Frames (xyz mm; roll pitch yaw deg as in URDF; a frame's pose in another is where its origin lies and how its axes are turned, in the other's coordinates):
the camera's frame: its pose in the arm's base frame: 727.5 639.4 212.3 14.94 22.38 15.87
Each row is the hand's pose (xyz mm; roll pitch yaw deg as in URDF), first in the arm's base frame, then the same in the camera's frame.
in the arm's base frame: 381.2 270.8 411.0 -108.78 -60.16 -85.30
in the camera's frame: -476.9 -246.3 84.9 -53.71 -59.92 -146.81
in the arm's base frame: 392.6 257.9 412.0 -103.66 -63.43 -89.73
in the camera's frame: -470.4 -260.3 92.5 -45.78 -59.98 -154.57
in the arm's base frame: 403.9 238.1 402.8 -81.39 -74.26 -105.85
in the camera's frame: -461.8 -283.4 92.0 -17.26 -60.11 -179.14
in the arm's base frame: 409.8 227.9 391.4 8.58 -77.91 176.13
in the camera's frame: -454.8 -296.8 85.8 19.55 -51.52 153.04
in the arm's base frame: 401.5 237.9 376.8 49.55 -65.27 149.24
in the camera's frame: -454.1 -289.4 67.8 42.88 -38.86 141.74
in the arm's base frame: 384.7 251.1 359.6 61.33 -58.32 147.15
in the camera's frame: -459.2 -278.0 43.4 54.12 -32.08 139.51
